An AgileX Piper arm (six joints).
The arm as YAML. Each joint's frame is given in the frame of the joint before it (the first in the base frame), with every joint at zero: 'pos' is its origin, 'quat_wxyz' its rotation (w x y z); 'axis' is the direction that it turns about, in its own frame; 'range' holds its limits. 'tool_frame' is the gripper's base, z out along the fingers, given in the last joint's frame.
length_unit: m
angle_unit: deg
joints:
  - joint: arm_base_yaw
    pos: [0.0, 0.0, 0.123]
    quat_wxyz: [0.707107, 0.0, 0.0, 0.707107]
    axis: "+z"
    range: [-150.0, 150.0]
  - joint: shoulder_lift
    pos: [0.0, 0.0, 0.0]
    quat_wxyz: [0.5, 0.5, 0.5, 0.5]
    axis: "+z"
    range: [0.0, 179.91]
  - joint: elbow
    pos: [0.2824, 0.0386, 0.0]
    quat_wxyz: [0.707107, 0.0, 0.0, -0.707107]
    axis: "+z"
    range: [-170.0, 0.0]
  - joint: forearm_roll
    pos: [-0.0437, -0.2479, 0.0]
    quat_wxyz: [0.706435, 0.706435, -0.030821, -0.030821]
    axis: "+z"
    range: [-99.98, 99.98]
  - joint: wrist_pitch
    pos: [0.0, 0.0, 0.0]
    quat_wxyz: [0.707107, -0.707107, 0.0, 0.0]
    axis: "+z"
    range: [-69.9, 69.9]
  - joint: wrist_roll
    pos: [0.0, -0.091, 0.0]
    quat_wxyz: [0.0, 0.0, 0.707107, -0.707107]
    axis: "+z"
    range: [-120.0, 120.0]
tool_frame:
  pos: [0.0, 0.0, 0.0]
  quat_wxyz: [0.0, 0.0, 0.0, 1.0]
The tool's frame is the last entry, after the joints.
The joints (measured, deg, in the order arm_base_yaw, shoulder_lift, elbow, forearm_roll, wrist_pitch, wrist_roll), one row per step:
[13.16 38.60 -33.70 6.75 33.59 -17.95]
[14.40 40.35 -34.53 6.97 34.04 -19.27]
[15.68 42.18 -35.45 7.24 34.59 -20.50]
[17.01 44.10 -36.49 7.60 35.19 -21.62]
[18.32 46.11 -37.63 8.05 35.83 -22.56]
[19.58 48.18 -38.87 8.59 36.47 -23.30]
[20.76 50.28 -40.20 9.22 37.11 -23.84]
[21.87 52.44 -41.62 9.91 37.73 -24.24]
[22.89 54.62 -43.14 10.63 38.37 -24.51]
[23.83 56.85 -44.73 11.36 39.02 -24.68]
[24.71 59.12 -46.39 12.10 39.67 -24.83]
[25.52 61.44 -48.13 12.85 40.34 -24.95]
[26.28 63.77 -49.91 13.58 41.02 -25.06]
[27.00 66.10 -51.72 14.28 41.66 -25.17]
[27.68 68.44 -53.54 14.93 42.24 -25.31]
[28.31 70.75 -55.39 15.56 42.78 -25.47]
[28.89 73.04 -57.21 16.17 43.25 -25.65]
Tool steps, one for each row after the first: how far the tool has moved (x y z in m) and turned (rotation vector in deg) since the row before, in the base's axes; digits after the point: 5 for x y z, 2 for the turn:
[0.00447 0.00433 0.00011 -1.15 1.03 2.03]
[0.00457 0.00477 0.00013 -1.06 1.13 2.05]
[0.00473 0.00532 0.00033 -0.90 1.19 2.06]
[0.00495 0.00574 0.00040 -0.70 1.28 1.95]
[0.00514 0.00608 0.00056 -0.48 1.32 1.79]
[0.00528 0.00632 0.00073 -0.25 1.35 1.58]
[0.00555 0.00659 0.00080 -0.10 1.37 1.42]
[0.00573 0.00673 0.00096 0.01 1.37 1.24]
[0.00599 0.00690 0.00085 0.07 1.40 1.10]
[0.00621 0.00710 0.00075 0.09 1.38 1.02]
[0.00648 0.00727 0.00062 0.10 1.39 0.94]
[0.00658 0.00739 0.00039 0.08 1.37 0.89]
[0.00669 0.00752 0.00019 0.07 1.29 0.84]
[0.00683 0.00761 -0.00017 0.03 1.20 0.82]
[0.00687 0.00762 -0.00027 0.04 1.10 0.78]
[0.00690 0.00758 -0.00071 0.03 1.03 0.73]

